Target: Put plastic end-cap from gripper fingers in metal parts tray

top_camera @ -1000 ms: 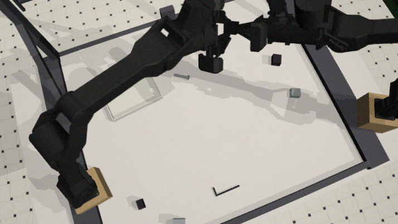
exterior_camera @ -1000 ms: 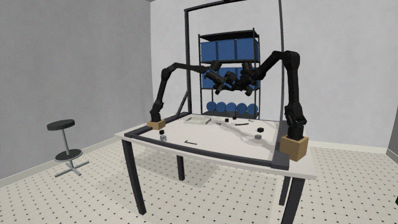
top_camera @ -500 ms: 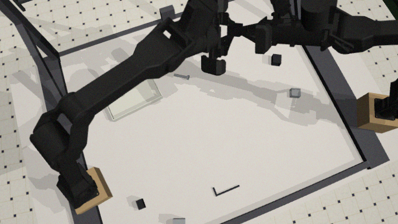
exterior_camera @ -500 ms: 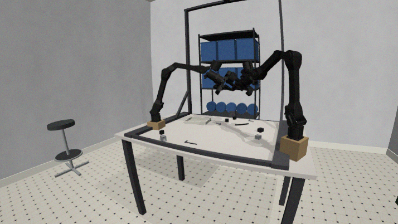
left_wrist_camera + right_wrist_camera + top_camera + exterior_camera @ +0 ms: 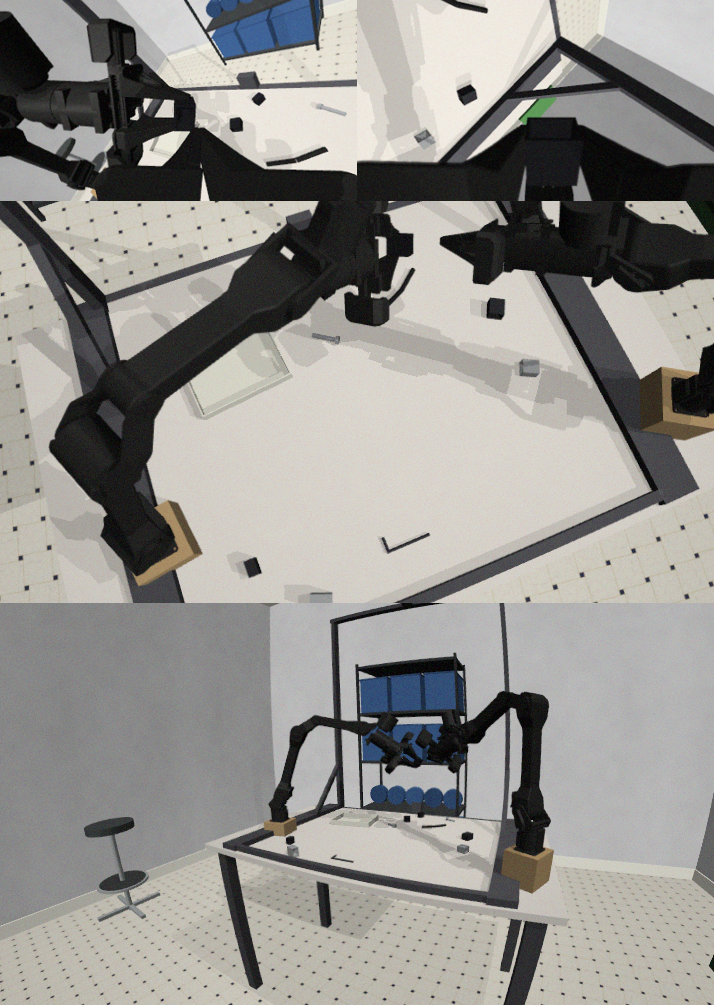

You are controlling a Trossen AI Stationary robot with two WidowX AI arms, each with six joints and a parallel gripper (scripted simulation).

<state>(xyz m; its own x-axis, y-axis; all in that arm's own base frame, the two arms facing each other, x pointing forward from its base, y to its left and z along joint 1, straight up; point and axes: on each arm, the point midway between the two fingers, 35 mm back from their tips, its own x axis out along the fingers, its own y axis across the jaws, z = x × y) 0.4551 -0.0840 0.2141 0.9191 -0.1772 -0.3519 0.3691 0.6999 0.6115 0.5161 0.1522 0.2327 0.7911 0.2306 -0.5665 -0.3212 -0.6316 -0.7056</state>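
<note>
The pale metal parts tray is 270 mm to the right of my right hand and 280 mm below it.
</note>
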